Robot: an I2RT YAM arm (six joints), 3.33 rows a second.
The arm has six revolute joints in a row. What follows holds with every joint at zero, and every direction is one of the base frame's.
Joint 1 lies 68.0 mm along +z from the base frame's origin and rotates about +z.
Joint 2 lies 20.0 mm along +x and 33.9 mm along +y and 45.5 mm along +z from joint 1 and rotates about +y.
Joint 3 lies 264.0 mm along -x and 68.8 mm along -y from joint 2 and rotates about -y.
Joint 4 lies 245.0 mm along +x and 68.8 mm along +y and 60.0 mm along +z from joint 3 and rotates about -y.
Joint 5 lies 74.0 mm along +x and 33.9 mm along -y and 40.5 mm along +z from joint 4 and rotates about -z.
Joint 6 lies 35.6 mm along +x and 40.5 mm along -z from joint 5 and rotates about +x.
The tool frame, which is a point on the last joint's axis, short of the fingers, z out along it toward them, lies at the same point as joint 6; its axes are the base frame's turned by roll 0.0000, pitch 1.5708 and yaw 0.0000 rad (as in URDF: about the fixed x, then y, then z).
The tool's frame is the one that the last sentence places.
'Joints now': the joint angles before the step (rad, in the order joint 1, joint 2, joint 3, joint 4, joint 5, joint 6). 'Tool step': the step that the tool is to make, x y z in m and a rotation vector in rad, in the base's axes. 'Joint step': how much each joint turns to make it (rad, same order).
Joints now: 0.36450, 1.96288, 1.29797, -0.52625, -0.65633, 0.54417
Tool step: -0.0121, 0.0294, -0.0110, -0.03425, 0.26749, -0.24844
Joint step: 0.08547, 0.02636, -0.00306, 0.01570, 0.05265, 0.41774
